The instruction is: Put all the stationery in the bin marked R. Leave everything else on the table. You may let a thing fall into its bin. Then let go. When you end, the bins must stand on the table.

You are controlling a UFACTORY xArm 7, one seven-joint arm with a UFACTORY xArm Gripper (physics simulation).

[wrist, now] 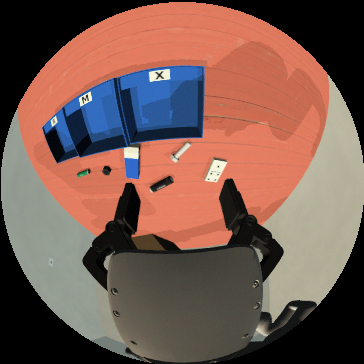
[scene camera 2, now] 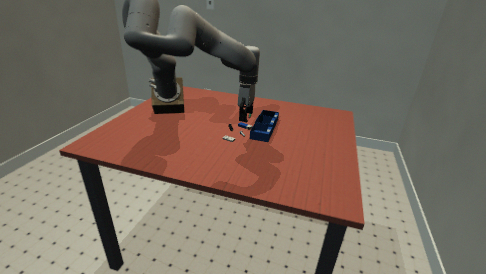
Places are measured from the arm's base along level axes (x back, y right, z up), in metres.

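Pixels of known places: gripper, fingertip midpoint: (wrist: 179,189) (scene camera 2: 245,117); arm's base, origin of the base link: (scene camera 2: 167,91).
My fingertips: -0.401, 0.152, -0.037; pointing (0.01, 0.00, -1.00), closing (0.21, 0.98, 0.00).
Observation:
For each thing: its top centre in the pictures, then the offset to it from my fingertips, as dx, dy, dz. "spot": a spot on its surface instead.
- blue block with a white end, middle of its top: (wrist: 130,163) (scene camera 2: 245,124) +0.007, -0.078, -0.075
- bin marked R, surface spot: (wrist: 50,131) spot: -0.130, -0.201, -0.067
- Bins M, middle of its top: (wrist: 88,123) (scene camera 2: 265,119) -0.088, -0.082, -0.042
- X, surface spot: (wrist: 159,75) spot: -0.103, +0.007, -0.053
- green cylinder, middle of its top: (wrist: 81,174) -0.006, -0.205, -0.078
- small black piece, middle of its top: (wrist: 105,171) +0.009, -0.140, -0.080
- black cylinder, middle of its top: (wrist: 159,187) (scene camera 2: 230,125) +0.072, -0.050, -0.074
- grey bolt, middle of its top: (wrist: 181,153) (scene camera 2: 242,132) +0.011, +0.003, -0.075
- white domino, middle of its top: (wrist: 215,171) (scene camera 2: 228,137) +0.066, +0.053, -0.081
A blue block with a white end (scene camera 2: 243,125) (wrist: 132,165), like an eraser, lies flat on the table, its white end close to the row of bins. The bin marked R (wrist: 50,131) is at the left end of the joined blue row in the wrist view, and at the far end in the scene view. My gripper (scene camera 2: 245,119) (wrist: 179,189) is open and empty, low over the table on the robot's side of the small things. In the wrist view the block is ahead of the left finger. The inside floor of bin R is partly hidden by its walls and shadow.
Bins M (wrist: 85,98) and X (wrist: 159,75) adjoin R. On the table lie a green cylinder (wrist: 83,173), a small black piece (wrist: 106,170), a black cylinder (scene camera 2: 230,127) (wrist: 161,184), a grey bolt (scene camera 2: 242,133) (wrist: 181,151) and a white domino (scene camera 2: 229,138) (wrist: 216,170).

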